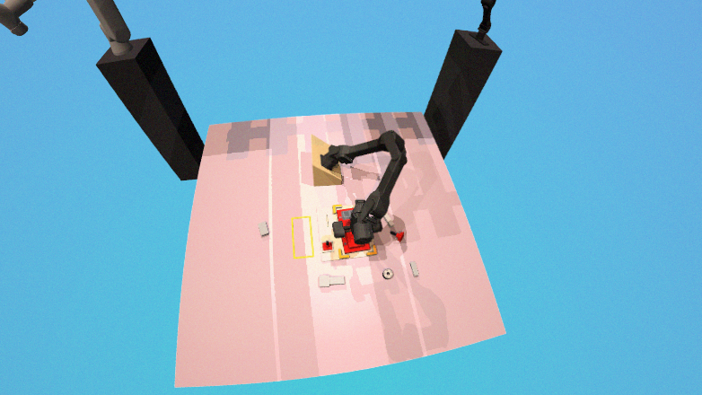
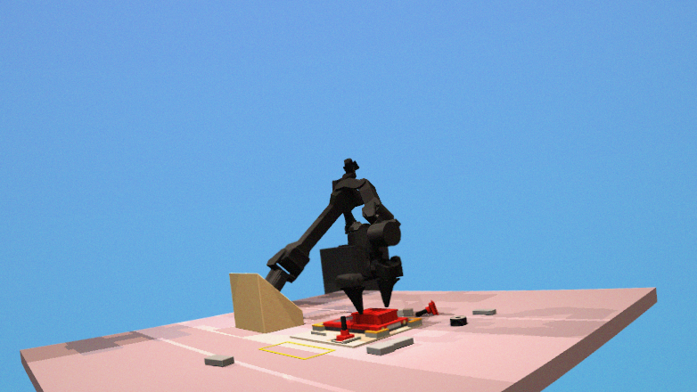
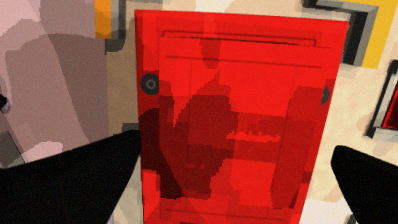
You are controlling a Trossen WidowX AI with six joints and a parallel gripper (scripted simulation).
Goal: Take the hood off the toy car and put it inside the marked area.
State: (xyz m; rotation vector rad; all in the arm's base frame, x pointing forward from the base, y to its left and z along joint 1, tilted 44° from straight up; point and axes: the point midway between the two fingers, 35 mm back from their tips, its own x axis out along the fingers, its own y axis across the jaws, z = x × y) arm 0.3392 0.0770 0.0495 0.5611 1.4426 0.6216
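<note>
Right now my gripper tip is 10 mm above the hood.
</note>
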